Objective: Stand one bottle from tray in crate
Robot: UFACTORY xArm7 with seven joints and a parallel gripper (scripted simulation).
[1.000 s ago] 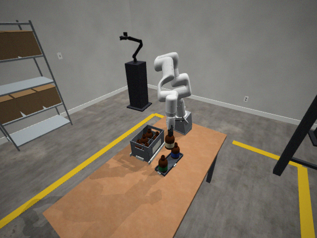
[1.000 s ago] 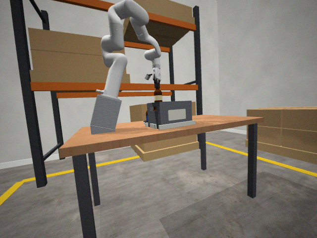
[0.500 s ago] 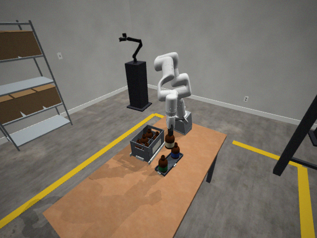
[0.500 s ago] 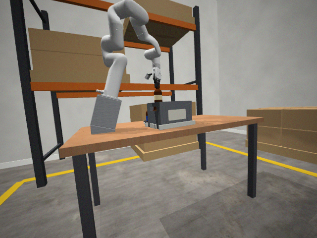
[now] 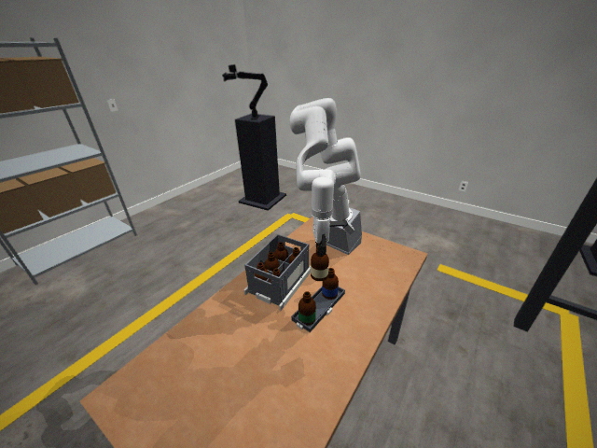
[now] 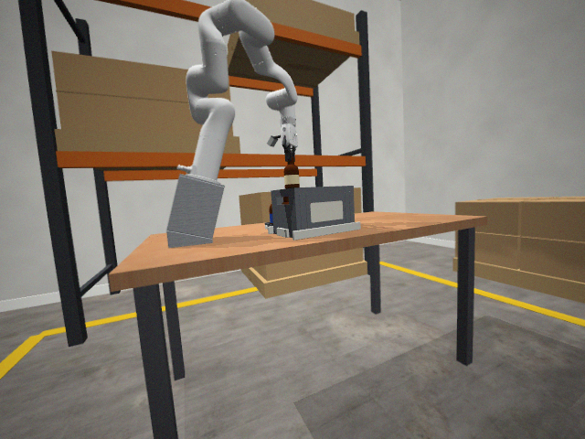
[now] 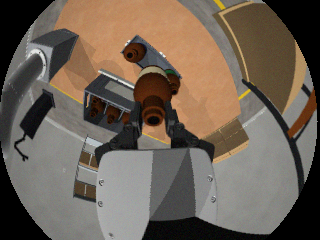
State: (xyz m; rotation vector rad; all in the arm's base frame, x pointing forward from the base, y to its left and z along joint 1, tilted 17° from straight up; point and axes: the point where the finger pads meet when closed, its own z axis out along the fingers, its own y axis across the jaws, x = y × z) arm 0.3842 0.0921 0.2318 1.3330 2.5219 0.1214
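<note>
Now: hand 7 cm above the bottle. From my hand the other things lie so: crate 6 cm behind, 24 cm to the right, 25 cm below; dark tray 32 cm below.
</note>
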